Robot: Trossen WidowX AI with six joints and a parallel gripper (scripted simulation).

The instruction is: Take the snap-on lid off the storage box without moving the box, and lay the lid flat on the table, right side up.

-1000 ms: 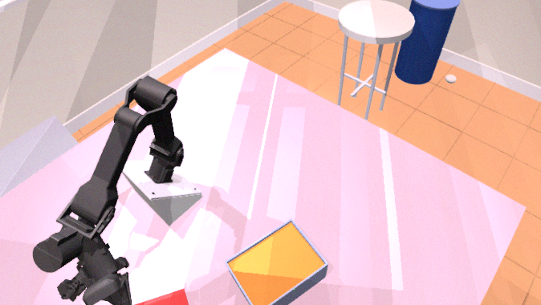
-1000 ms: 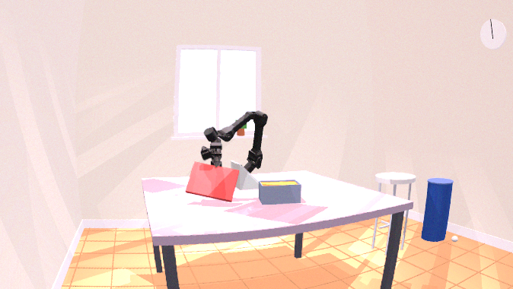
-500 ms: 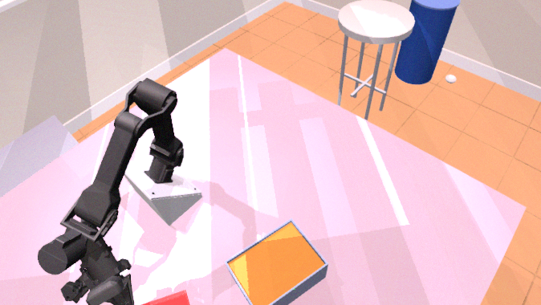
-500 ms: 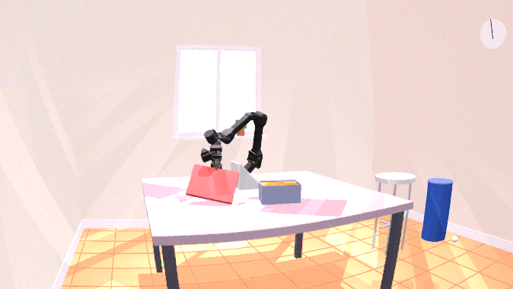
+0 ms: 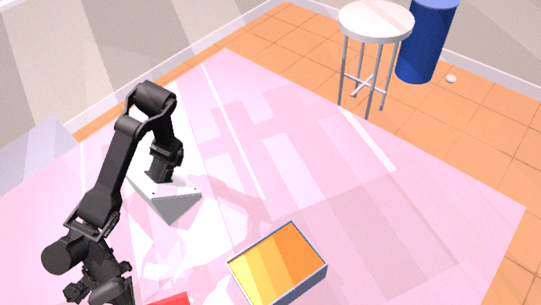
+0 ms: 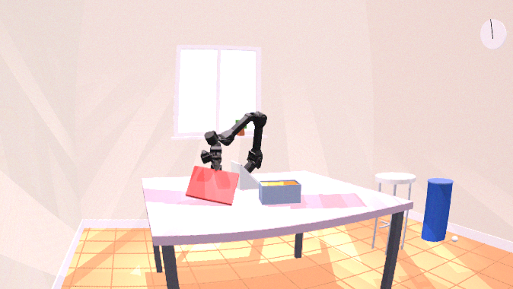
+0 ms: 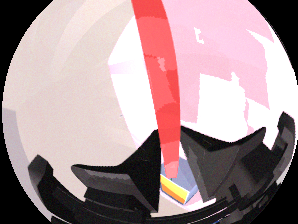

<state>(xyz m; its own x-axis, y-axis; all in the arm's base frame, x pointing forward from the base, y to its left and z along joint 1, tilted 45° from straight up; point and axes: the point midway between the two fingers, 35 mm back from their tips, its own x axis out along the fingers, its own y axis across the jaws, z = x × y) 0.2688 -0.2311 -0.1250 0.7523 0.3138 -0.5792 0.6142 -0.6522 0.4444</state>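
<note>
The red lid is 5 cm ahead of my gripper tip, 4 cm to the right of it and 5 cm below it. Also, from my gripper tip: grey-blue storage box (13 cm ahead, 29 cm to the left, 10 cm below).
</note>
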